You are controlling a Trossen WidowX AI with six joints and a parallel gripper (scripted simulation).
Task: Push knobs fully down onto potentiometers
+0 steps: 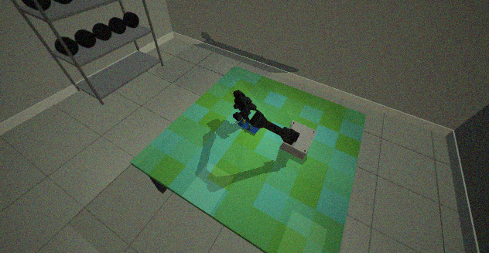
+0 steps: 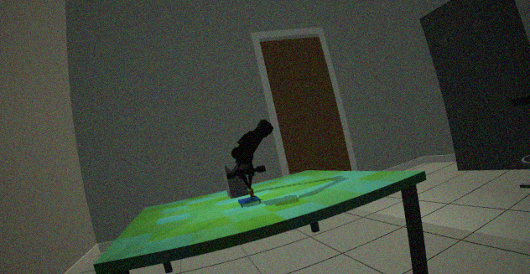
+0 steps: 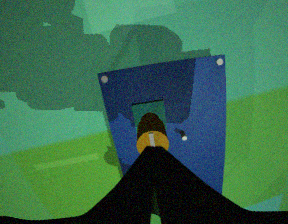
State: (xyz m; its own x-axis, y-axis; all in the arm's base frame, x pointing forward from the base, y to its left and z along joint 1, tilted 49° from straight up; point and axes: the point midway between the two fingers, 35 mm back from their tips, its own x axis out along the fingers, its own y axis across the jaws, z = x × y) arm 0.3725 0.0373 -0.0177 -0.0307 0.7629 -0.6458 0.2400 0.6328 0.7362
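My gripper tip is 20 mm above the orange knob.
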